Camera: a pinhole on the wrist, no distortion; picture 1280 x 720 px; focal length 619.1 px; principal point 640.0 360.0 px. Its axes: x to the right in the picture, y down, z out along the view. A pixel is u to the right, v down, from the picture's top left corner.
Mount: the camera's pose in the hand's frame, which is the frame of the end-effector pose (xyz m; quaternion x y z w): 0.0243 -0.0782 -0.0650 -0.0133 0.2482 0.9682 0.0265
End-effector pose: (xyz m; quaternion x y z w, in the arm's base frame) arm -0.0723 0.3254 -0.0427 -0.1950 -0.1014 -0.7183 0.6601
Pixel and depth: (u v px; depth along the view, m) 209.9 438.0 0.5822
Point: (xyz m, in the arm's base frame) 0.0967 0.1340 0.5646
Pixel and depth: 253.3 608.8 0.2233
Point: -0.1091 0.2623 0.1898
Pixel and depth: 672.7 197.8 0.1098
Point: -0.0707 0.3152 -0.0194
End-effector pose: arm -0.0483 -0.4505 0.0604 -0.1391 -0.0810 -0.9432 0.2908
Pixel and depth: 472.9 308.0 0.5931
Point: 0.0428 -0.6421 0.5480
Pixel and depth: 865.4 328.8 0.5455
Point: 0.3022 -0.4423 0.3924
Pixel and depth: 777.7 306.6 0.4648
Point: 0.1915 -0.4841 0.3508
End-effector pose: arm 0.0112 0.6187 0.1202 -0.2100 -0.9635 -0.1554 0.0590
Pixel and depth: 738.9 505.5 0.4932
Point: 0.0777 0.7817 -0.2716
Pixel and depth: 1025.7 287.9 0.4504
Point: 0.3142 0.7842 -0.1493
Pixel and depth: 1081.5 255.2 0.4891
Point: 0.3942 0.8055 -0.1638
